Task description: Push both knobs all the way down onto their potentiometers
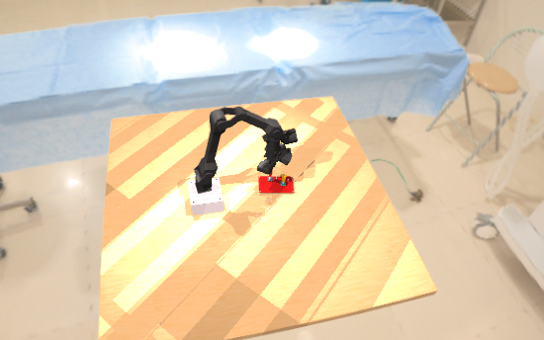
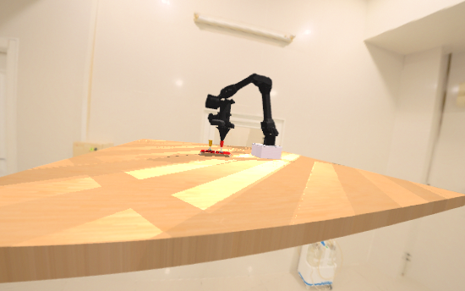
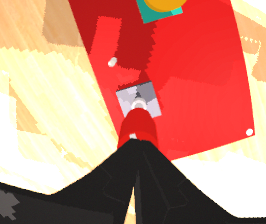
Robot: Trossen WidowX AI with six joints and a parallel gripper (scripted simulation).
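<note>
Right now the yellow knob is 5 cm ahead of my gripper tip, 5 cm to the right of it and 2 cm below it. From my gripper tip the other things lie so: red knob 1 cm below.
</note>
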